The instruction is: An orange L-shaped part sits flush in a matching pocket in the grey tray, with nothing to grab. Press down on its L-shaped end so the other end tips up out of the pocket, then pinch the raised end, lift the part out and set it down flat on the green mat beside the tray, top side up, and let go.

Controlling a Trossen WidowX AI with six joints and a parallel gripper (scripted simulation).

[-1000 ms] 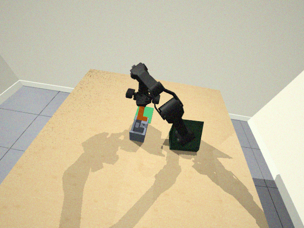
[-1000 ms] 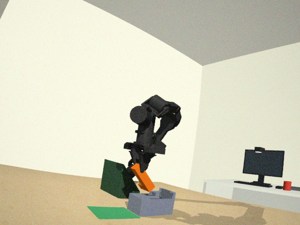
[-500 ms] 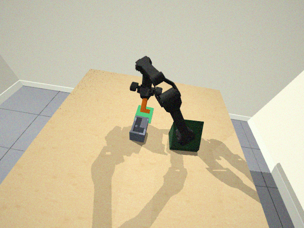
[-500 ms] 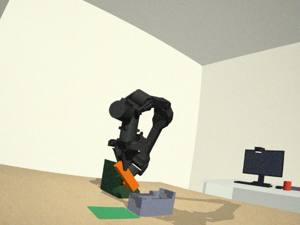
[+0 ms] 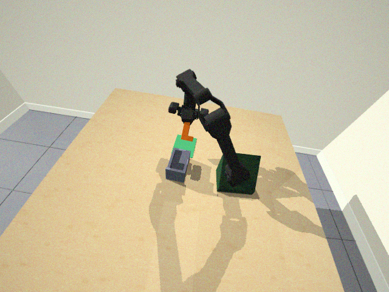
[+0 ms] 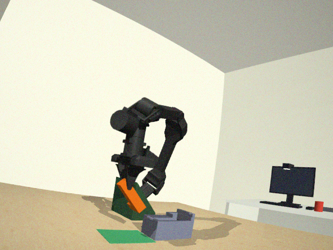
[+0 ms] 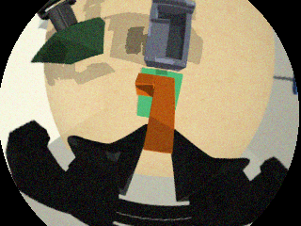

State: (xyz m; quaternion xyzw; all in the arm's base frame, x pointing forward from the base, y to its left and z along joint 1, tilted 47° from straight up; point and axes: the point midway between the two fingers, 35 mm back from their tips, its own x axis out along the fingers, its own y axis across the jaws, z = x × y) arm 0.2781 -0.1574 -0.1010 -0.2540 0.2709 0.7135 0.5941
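My gripper tip is 20 mm to the right of the green mat and 170 mm above it. Round my gripper tip: orange L-shaped part 20 mm behind, 30 mm to the left, 30 mm below.
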